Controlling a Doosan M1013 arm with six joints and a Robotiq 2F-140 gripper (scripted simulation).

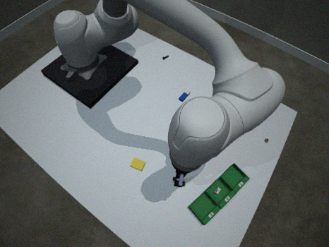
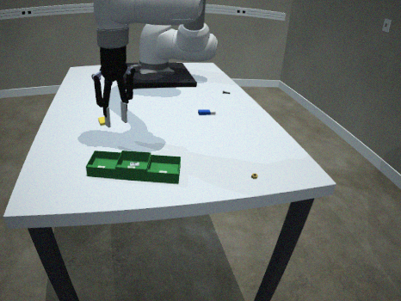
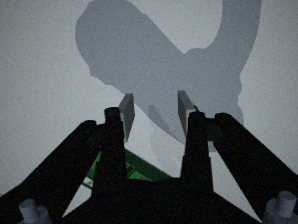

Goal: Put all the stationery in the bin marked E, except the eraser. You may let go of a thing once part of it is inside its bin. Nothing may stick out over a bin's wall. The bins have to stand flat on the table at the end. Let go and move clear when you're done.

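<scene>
The flat yellow block is 170 mm behind my hand, 10 mm to the right of it and 90 mm below it. Also, from my hand: green bin tray: 170 mm ahead, 10 mm to the left, 80 mm below; then blue eraser: 110 mm behind, 390 mm to the left, 90 mm below; then white pencil sharpener: 160 mm ahead, 10 mm to the left, 80 mm below.
</scene>
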